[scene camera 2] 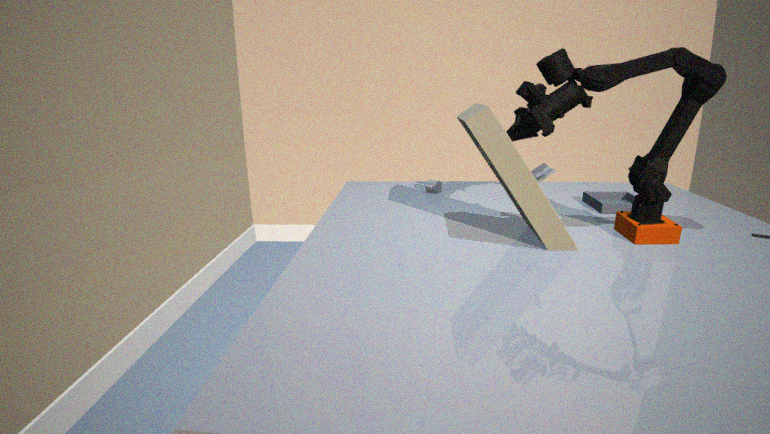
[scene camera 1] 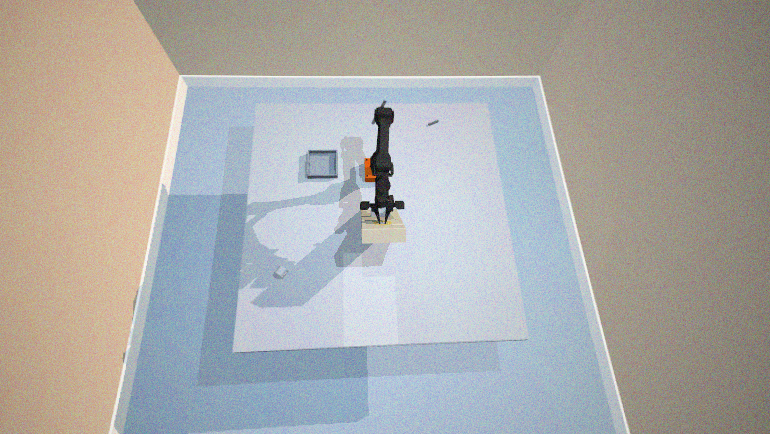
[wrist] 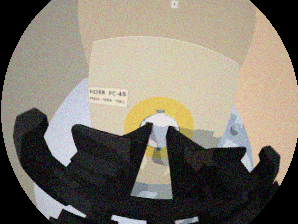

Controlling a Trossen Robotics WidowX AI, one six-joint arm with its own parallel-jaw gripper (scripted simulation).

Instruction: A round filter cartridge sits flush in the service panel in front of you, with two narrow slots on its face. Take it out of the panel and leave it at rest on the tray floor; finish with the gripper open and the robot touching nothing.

same spot on beige service panel: (wrist: 130, 78) = (scene camera 1: 391, 225)
